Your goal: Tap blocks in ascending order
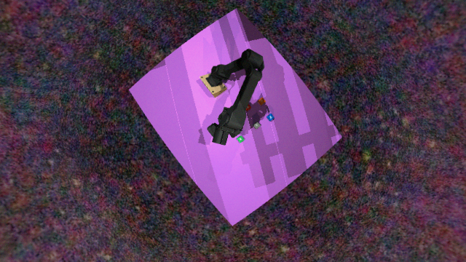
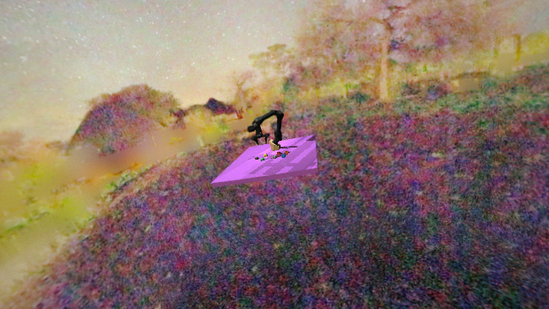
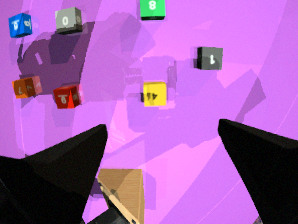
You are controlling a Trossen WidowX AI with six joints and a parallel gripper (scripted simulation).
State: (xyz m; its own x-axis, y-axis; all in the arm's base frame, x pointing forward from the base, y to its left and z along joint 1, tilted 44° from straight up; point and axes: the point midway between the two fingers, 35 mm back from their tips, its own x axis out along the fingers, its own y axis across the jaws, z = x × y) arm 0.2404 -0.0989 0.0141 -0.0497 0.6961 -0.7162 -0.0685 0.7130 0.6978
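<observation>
The grey block is 130 mm to the left of my gripper tip, 120 mm below it and 100 mm ahead of it. Round my gripper tip: yellow block 120 mm below, 10 mm behind; then green block 120 mm below, 120 mm ahead, 10 mm to the left; then black block 120 mm below, 80 mm to the right, 50 mm ahead.
</observation>
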